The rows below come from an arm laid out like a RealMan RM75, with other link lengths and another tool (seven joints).
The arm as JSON. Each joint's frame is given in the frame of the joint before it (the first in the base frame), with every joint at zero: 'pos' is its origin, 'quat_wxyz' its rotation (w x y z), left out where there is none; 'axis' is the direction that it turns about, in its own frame. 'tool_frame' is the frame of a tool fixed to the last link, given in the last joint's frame.
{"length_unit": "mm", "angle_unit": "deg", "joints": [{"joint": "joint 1", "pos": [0.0, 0.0, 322.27], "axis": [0.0, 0.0, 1.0]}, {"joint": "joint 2", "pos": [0.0, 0.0, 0.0], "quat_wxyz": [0.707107, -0.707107, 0.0, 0.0], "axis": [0.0, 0.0, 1.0]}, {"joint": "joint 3", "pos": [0.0, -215.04, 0.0], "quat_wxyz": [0.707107, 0.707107, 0.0, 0.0], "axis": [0.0, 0.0, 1.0]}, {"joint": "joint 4", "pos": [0.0, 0.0, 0.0], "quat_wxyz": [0.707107, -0.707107, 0.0, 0.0], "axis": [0.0, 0.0, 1.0]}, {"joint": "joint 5", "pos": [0.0, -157.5, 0.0], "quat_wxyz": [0.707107, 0.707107, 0.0, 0.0], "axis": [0.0, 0.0, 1.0]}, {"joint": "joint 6", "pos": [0.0, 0.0, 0.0], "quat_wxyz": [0.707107, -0.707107, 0.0, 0.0], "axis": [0.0, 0.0, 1.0]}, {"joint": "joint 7", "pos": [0.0, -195.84, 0.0], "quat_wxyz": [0.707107, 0.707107, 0.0, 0.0], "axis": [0.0, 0.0, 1.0]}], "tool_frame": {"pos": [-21.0, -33.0, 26.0], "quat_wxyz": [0.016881, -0.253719, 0.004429, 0.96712]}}
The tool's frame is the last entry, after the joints.
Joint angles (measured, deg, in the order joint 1, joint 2, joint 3, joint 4, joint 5, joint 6, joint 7), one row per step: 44.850, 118.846, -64.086, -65.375, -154.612, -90.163, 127.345; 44.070, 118.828, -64.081, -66.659, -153.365, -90.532, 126.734; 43.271, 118.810, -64.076, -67.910, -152.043, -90.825, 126.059; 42.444, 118.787, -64.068, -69.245, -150.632, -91.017, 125.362; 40.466, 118.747, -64.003, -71.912, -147.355, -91.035, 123.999; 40.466, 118.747, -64.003, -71.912, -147.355, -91.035, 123.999; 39.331, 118.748, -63.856, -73.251, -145.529, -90.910, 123.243; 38.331, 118.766, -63.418, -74.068, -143.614, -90.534, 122.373; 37.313, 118.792, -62.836, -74.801, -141.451, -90.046, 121.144; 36.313, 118.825, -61.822, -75.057, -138.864, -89.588, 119.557; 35.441, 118.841, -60.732, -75.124, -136.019, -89.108, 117.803
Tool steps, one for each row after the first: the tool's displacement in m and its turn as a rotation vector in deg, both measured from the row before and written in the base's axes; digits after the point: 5 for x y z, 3 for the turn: -0.00336, -0.00106, 0.00060, -0.008, 1.024, 0.795; -0.00356, -0.00103, 0.00057, 0.004, 1.071, 0.880; -0.00411, -0.00064, 0.00092, 0.134, 1.137, 1.023; -0.00827, -0.00142, 0.00220, 0.587, 2.711, 1.985; 0.00000, 0.00000, 0.00000, 0.000, 0.000, 0.000; -0.00418, -0.00076, 0.00151, 0.454, 1.566, 0.993; -0.00395, -0.00018, 0.00136, 0.550, 1.823, 0.807; -0.00477, 0.00014, 0.00177, 0.637, 2.023, 1.097; -0.00490, -0.00013, 0.00182, 0.582, 2.558, 0.992; -0.00610, 0.00026, 0.00230, 0.648, 2.759, 1.191
